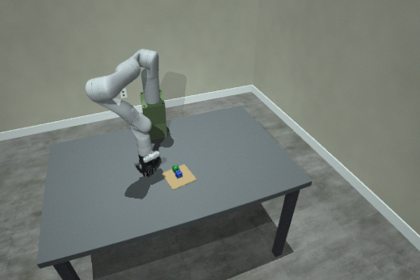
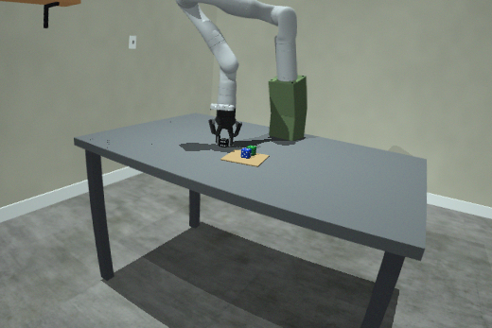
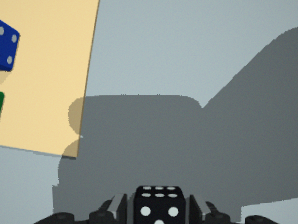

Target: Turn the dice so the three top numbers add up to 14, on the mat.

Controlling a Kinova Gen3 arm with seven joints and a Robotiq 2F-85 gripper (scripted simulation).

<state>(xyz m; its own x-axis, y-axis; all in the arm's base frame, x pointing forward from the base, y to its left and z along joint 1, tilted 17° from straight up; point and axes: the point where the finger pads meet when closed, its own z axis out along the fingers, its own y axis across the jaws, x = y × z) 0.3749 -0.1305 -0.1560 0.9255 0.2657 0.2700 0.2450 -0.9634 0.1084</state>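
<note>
Right now my hand is right at the black die. Round my hand: tan mat: 140 mm to the left, 80 mm ahead, 20 mm below; blue die: 140 mm to the left, 80 mm ahead; green die: 140 mm to the left, 30 mm ahead.
</note>
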